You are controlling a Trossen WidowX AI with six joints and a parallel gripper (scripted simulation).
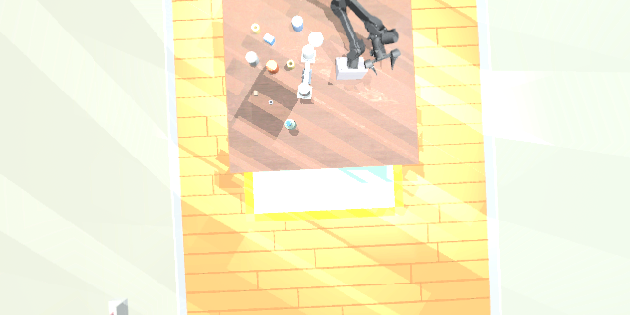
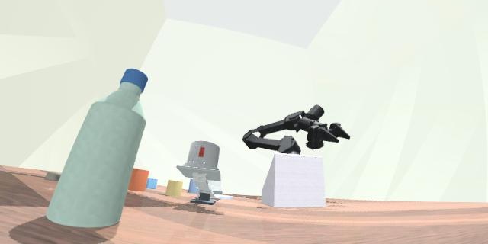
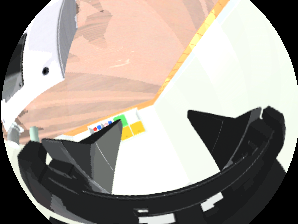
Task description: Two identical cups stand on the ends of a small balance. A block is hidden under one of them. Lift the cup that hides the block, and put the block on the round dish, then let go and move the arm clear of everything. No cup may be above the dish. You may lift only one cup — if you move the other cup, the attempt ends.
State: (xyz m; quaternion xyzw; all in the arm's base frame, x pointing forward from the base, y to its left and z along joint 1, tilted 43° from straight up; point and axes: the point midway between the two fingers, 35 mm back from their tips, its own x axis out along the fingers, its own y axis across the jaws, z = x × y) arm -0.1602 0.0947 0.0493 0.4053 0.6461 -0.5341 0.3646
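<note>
The pale block is 45 cm ahead of my gripper tip, 18 cm below it and 15 cm to the right of it. Round my gripper tip: small balance (46 cm ahead, 20 cm below, 2 cm to the right); pale green bottle (53 cm ahead, 32 cm to the left, 11 cm below); round white dish (41 cm ahead, 27 cm to the right, 22 cm below).
</note>
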